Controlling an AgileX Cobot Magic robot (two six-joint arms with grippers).
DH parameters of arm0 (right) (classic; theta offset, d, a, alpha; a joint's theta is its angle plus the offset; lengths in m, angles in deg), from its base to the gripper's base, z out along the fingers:
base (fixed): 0 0 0 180
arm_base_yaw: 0 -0.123 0 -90
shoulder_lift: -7.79 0 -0.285 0
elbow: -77.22 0 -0.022 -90
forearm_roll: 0 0.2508 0 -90
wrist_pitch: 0 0 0.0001 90
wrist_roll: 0 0.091 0 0
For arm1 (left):
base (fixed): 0 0 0 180
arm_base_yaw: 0 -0.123 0 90
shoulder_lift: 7.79 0 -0.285 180
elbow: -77.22 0 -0.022 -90
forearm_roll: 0 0.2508 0 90
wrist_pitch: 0 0 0.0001 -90
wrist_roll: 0 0.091 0 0
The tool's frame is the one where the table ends.
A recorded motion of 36 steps. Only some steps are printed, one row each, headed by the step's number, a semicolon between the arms.
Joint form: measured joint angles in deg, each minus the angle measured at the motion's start. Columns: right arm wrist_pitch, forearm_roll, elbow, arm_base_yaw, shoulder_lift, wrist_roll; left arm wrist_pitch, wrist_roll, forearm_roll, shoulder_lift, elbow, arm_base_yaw.
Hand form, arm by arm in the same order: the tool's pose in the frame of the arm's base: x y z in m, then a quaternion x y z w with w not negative. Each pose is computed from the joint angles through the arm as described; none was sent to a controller.
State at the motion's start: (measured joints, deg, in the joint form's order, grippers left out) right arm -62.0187 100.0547 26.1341 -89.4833 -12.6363 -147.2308; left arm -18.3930 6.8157 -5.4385 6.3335 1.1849 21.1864
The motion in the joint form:
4: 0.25 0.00 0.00 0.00 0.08 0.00; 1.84 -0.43 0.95 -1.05 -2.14 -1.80
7: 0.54 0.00 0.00 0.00 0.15 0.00; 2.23 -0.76 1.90 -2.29 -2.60 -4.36
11: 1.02 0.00 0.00 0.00 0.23 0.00; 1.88 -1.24 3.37 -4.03 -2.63 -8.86
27: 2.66 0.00 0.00 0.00 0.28 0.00; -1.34 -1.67 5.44 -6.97 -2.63 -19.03
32: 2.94 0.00 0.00 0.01 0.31 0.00; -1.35 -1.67 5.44 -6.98 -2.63 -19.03
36: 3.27 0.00 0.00 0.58 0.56 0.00; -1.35 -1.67 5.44 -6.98 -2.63 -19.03
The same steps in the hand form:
4: 0.0790 0.0082 0.3233 -0.38167 0.59323 -0.04260 0.70753; 0.0561 -0.0219 0.1762 0.15690 0.79234 -0.09758 0.58142
7: 0.0788 0.0083 0.3235 -0.38230 0.59180 -0.04061 0.70850; 0.0562 -0.0186 0.1753 0.14072 0.78933 -0.08054 0.59217
11: 0.0784 0.0086 0.3237 -0.38355 0.58941 -0.03751 0.70998; 0.0559 -0.0132 0.1763 0.11313 0.78664 -0.05028 0.60487
27: 0.0771 0.0105 0.3247 -0.38915 0.58111 -0.02808 0.71420; 0.0534 -0.0020 0.1742 0.05071 0.79466 0.01579 0.60473
32: 0.0769 0.0108 0.3249 -0.38991 0.57972 -0.02642 0.71498; 0.0533 -0.0020 0.1742 0.05071 0.79466 0.01579 0.60473
36: 0.0767 0.0095 0.3251 -0.38665 0.57999 -0.02688 0.71651; 0.0533 -0.0020 0.1742 0.05071 0.79466 0.01579 0.60473

